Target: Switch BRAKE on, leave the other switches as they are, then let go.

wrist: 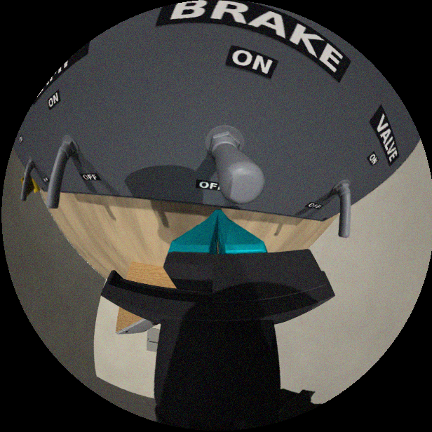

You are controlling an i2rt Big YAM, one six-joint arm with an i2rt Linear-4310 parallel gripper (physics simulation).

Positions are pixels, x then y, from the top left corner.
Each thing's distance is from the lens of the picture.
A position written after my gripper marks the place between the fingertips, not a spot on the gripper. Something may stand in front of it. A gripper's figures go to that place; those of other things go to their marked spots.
my gripper (217, 214): 13 cm
dark grey panel (141, 119): 8 cm
